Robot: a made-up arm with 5 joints.
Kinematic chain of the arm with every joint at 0, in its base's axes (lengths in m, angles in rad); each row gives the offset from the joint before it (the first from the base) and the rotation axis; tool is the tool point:
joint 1: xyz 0 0 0.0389 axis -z
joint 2: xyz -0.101 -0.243 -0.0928 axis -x
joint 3: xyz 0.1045 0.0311 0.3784 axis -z
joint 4: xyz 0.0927 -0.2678 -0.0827 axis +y
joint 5: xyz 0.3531 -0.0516 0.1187 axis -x
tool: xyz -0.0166 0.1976 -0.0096
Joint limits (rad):
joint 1: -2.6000..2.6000
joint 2: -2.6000..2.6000
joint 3: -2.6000..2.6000
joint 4: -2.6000..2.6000
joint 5: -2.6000..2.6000
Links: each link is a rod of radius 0.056 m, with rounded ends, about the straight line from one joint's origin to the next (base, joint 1, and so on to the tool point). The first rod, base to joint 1, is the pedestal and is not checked.
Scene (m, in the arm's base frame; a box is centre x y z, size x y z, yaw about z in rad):
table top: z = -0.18
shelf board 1: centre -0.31 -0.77 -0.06 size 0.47 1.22 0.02 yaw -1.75
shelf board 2: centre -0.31 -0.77 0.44 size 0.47 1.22 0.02 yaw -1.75
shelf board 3: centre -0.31 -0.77 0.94 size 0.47 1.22 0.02 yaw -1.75
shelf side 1: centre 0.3 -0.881 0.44 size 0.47 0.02 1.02 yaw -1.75
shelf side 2: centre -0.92 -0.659 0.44 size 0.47 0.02 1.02 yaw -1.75
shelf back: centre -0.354 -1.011 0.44 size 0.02 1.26 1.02 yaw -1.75
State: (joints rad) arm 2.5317 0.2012 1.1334 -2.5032 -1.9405
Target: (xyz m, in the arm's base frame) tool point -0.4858 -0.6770 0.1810
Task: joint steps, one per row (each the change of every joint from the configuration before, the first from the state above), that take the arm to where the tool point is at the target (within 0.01 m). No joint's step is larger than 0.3 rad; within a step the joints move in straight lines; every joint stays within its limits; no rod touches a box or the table.
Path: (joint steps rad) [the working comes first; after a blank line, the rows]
Joints at the target: 0.4343 -0.2199 -0.3317 -2.3480 -2.4108
Straight joint move there: clear.

1: -0.2622 -0.0526 -0.1831 0.0194 -0.0588
2: -0.2622 -0.0527 -0.1832 0.0194 -0.0588
3: -0.2621 -0.0526 -0.1831 0.0194 -0.0587
4: -0.2622 -0.0527 -0.1832 0.0194 -0.0588
5: -0.2622 -0.0526 -0.1831 0.0194 -0.0588
6: -0.2622 -0.0527 -0.1831 0.0194 -0.0588
7: -0.2621 -0.0526 -0.1832 0.0194 -0.0588
8: -0.2622 -0.0526 -0.1831 0.0194 -0.0588

